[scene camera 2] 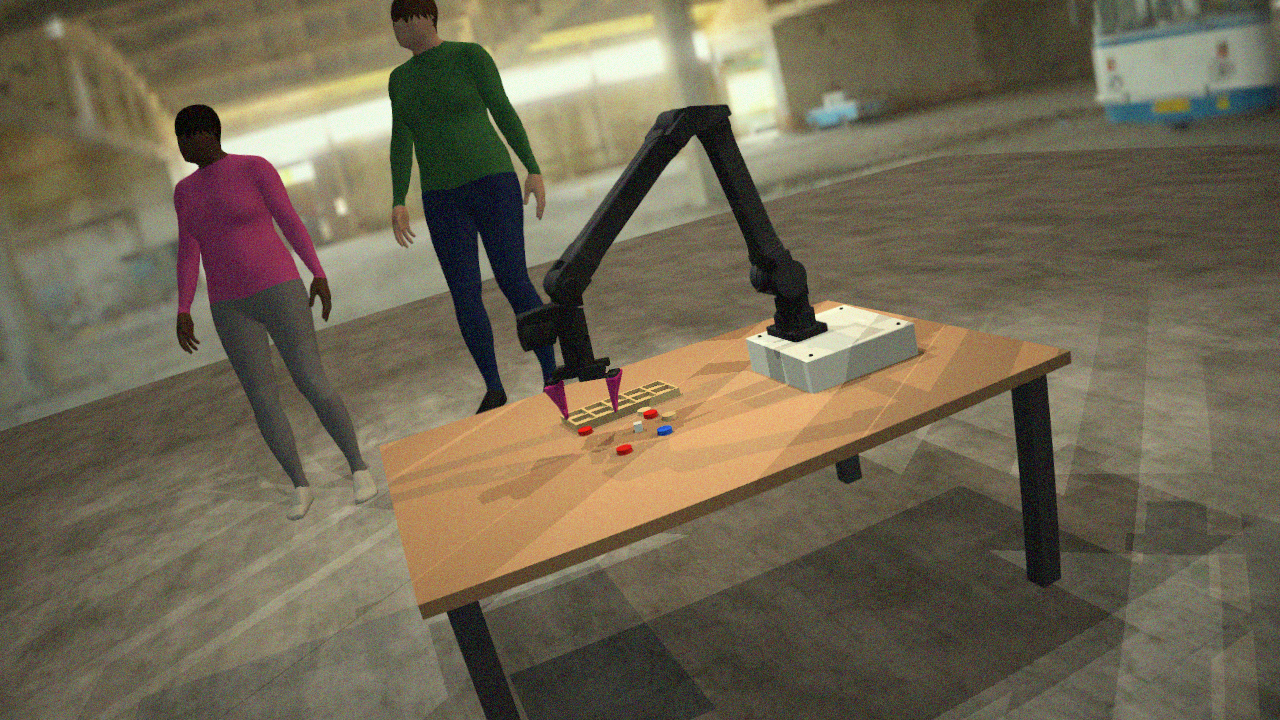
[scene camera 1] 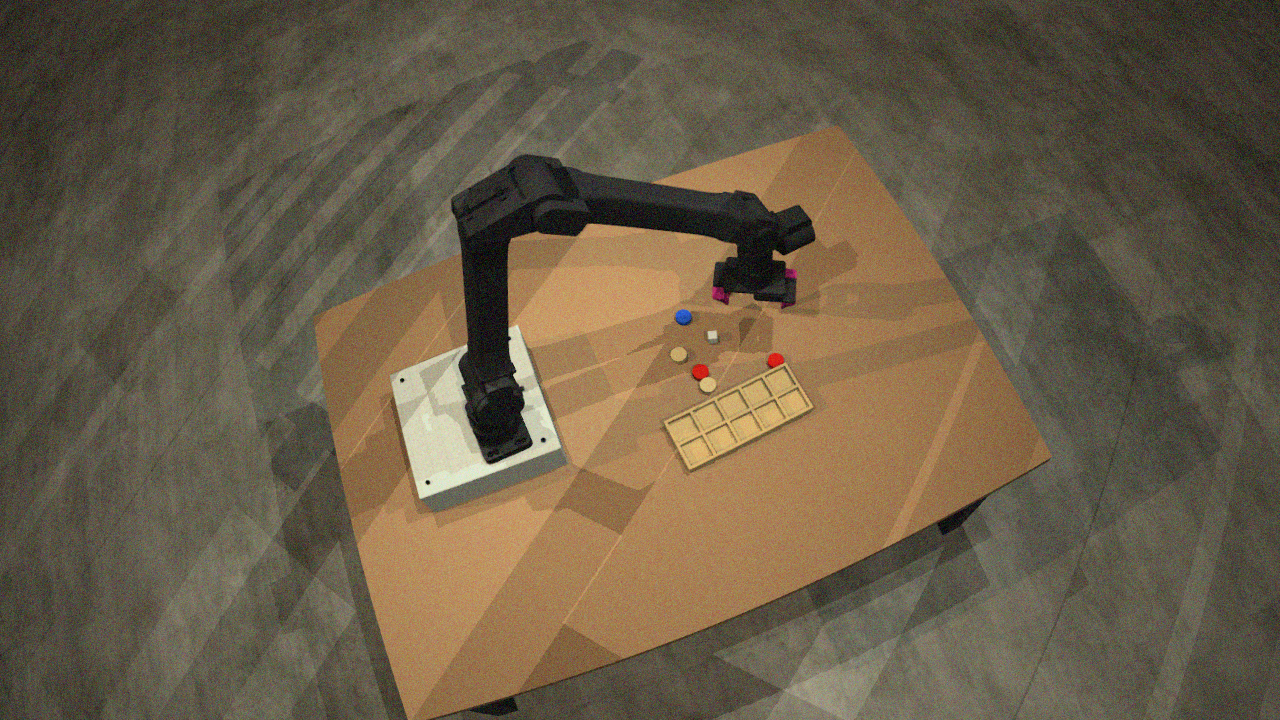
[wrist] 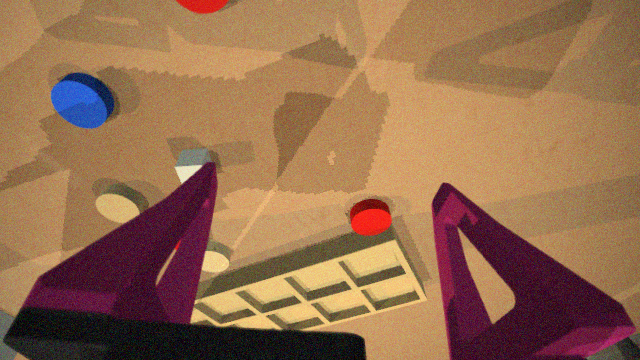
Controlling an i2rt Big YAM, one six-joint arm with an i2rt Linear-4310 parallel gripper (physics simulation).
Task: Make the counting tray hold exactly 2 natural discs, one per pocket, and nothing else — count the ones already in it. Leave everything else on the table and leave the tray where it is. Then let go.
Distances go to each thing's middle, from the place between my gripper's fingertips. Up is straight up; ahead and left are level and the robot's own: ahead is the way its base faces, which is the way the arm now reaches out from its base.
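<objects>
The tan counting tray [scene camera 1: 715, 428] sits 16 cm to the right of my hand, 11 cm behind it and 5 cm below it. There's a blue disc [wrist: 81, 99] too, and that's 11 cm behind my hand, 6 cm to the left of it and 6 cm below it. As for the small white cube [wrist: 189, 161], you'd find it 8 cm behind my hand and 5 cm below it.
</objects>
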